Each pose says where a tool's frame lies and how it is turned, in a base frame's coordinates. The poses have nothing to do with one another.
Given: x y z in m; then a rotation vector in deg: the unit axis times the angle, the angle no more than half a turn.
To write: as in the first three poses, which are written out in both.
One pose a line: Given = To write
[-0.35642 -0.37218 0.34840 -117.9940 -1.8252 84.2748] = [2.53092 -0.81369 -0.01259 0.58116 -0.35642 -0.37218 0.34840]
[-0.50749 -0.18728 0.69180 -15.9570 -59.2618 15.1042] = [1.10311 -0.25247 -0.93763 0.23898 -0.50749 -0.18728 0.69180]
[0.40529 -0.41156 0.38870 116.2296 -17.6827 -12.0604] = [2.06270 0.98346 -0.14962 -0.10205 0.40529 -0.41156 0.38870]
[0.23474 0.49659 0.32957 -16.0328 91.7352 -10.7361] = [1.63612 -0.17103 0.97859 -0.11453 0.23474 0.49659 0.32957]
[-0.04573 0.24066 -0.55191 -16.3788 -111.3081 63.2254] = [2.25244 -0.12691 -0.86249 0.48991 -0.04573 0.24066 -0.55191]
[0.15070 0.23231 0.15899 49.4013 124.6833 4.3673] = [2.34196 0.36816 0.92919 0.03255 0.15070 0.23231 0.15899]
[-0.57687 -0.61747 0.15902 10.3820 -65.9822 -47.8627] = [1.43418 0.12634 -0.80297 -0.58247 -0.57687 -0.61747 0.15902]
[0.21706 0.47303 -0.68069 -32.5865 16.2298 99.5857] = [1.85059 -0.30733 0.15307 0.93921 0.21706 0.47303 -0.68069]
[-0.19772 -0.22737 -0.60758 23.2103 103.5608 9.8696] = [1.86031 0.21776 0.97160 0.09260 -0.19772 -0.22737 -0.60758]
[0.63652 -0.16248 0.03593 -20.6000 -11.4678 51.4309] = [0.98746 -0.36410 -0.20269 0.90904 0.63652 -0.16248 0.03593]
